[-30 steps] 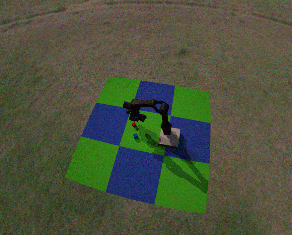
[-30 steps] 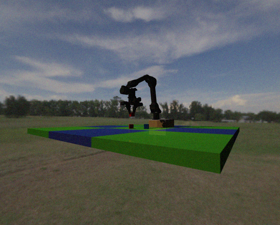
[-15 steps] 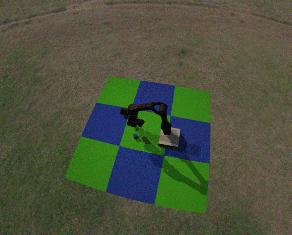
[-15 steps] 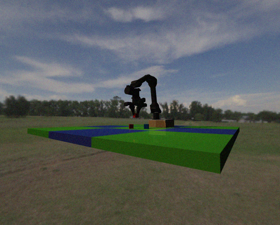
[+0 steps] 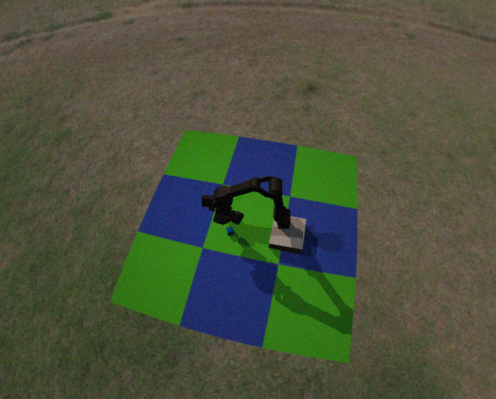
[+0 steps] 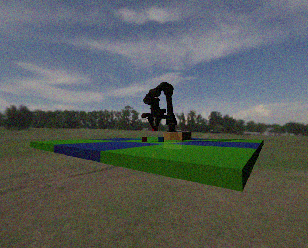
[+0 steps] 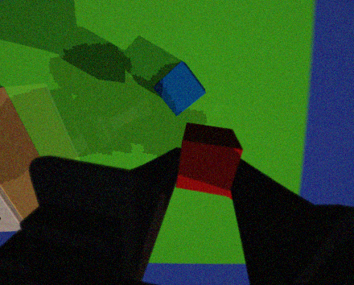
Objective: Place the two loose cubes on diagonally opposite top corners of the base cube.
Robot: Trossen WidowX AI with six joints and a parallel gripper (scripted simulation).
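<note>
Right now the blue cube is 8 cm below my gripper tip, 4 cm to the left of it and 1 cm behind it. The rest, counted from my gripper tip: red cube right at my gripper tip.
</note>
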